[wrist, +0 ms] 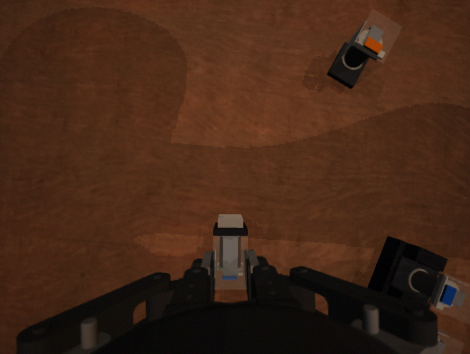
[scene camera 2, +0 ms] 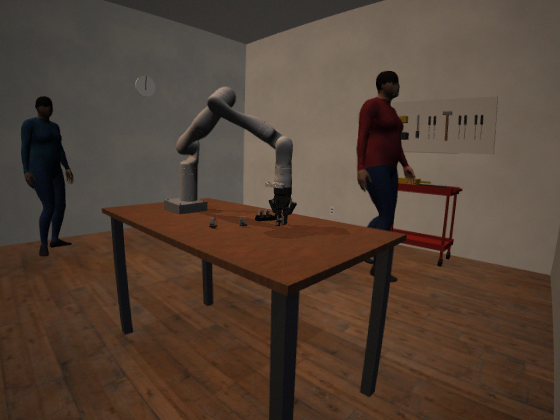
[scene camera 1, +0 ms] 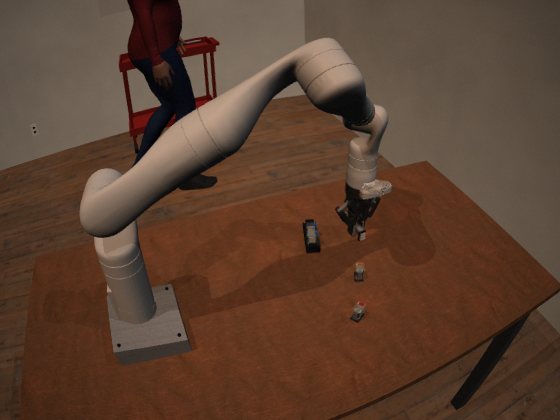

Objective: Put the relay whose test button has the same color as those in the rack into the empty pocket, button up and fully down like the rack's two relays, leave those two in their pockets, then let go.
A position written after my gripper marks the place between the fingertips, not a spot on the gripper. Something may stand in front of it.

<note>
In view: my gripper [scene camera 1: 355,232], an orange-button relay [wrist: 366,49], a blue-button relay [wrist: 230,235] and a black rack [wrist: 393,248].
My gripper also shows in the wrist view [wrist: 229,264].
</note>
